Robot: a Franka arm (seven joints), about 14 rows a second.
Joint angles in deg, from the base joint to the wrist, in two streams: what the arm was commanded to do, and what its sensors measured. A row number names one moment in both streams.
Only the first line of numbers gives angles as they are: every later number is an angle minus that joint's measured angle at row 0.
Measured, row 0: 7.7, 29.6, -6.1, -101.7, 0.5, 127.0, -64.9
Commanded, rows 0 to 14: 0.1, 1.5, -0.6, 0.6, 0.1, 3.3, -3.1; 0.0, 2.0, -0.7, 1.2, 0.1, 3.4, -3.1; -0.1, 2.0, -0.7, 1.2, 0.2, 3.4, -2.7; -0.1, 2.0, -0.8, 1.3, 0.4, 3.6, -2.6; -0.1, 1.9, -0.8, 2.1, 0.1, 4.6, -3.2; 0.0, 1.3, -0.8, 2.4, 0.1, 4.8, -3.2; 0.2, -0.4, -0.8, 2.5, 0.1, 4.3, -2.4; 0.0, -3.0, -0.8, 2.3, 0.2, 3.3, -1.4; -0.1, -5.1, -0.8, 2.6, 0.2, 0.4, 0.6; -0.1, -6.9, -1.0, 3.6, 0.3, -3.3, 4.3; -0.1, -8.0, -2.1, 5.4, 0.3, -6.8, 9.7; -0.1, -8.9, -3.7, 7.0, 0.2, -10.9, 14.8; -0.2, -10.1, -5.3, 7.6, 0.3, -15.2, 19.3; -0.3, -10.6, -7.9, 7.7, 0.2, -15.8, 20.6; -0.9, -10.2, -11.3, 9.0, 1.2, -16.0, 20.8
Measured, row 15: -0.2, -10.3, -6.7, 7.7, 0.0, -14.6, 18.2
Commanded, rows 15 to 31: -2.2, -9.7, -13.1, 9.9, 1.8, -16.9, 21.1; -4.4, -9.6, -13.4, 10.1, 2.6, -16.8, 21.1; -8.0, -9.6, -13.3, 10.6, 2.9, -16.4, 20.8; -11.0, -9.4, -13.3, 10.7, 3.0, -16.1, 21.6; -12.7, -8.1, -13.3, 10.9, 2.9, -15.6, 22.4; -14.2, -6.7, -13.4, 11.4, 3.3, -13.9, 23.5; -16.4, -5.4, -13.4, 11.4, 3.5, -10.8, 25.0; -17.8, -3.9, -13.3, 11.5, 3.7, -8.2, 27.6; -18.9, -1.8, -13.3, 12.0, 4.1, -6.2, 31.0; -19.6, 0.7, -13.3, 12.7, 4.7, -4.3, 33.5; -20.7, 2.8, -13.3, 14.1, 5.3, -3.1, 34.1; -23.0, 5.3, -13.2, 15.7, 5.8, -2.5, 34.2; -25.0, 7.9, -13.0, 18.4, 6.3, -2.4, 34.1; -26.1, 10.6, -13.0, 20.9, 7.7, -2.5, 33.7; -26.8, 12.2, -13.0, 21.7, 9.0, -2.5, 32.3; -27.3, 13.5, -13.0, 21.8, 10.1, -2.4, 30.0; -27.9, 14.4, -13.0, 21.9, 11.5, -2.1, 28.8
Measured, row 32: -26.4, 11.2, -13.6, 18.3, 8.7, -1.5, 31.4
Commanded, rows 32 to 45: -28.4, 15.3, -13.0, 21.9, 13.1, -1.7, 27.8; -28.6, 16.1, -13.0, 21.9, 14.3, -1.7, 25.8; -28.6, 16.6, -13.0, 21.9, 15.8, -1.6, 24.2; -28.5, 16.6, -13.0, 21.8, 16.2, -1.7, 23.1; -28.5, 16.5, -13.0, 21.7, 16.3, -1.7, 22.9; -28.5, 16.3, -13.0, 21.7, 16.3, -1.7, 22.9; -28.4, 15.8, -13.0, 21.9, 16.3, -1.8, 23.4; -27.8, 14.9, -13.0, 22.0, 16.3, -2.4, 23.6; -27.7, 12.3, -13.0, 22.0, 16.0, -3.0, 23.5; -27.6, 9.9, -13.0, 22.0, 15.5, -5.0, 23.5; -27.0, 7.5, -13.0, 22.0, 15.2, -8.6, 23.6; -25.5, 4.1, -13.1, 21.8, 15.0, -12.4, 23.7; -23.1, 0.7, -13.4, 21.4, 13.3, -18.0, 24.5; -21.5, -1.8, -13.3, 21.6, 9.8, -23.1, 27.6
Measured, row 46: -25.2, 5.4, -13.2, 24.2, 13.9, -15.6, 24.7
